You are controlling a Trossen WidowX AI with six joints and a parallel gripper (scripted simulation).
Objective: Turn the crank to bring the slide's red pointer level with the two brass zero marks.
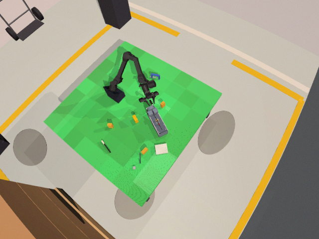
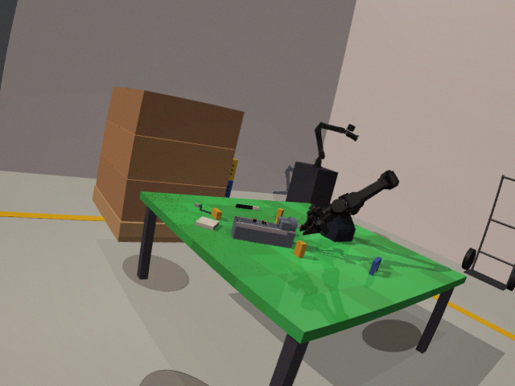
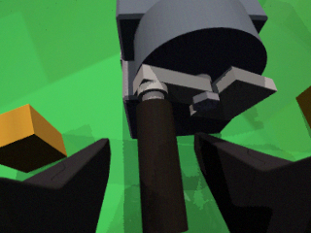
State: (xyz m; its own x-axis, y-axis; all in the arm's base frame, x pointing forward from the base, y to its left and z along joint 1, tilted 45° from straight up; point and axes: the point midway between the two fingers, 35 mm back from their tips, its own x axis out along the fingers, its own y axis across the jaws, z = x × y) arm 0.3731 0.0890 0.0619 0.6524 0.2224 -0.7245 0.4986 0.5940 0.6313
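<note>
My gripper tip is 3 cm below the dark handle, 2 cm past it and 1 cm to the right of it. The rest, counted from my gripper tip: blue bracket: 31 cm to the left, 19 cm behind, 4 cm below; red pointer: 17 cm ahead, 13 cm to the right, 1 cm above; white pad: 29 cm to the right, 29 cm ahead, 6 cm below.
</note>
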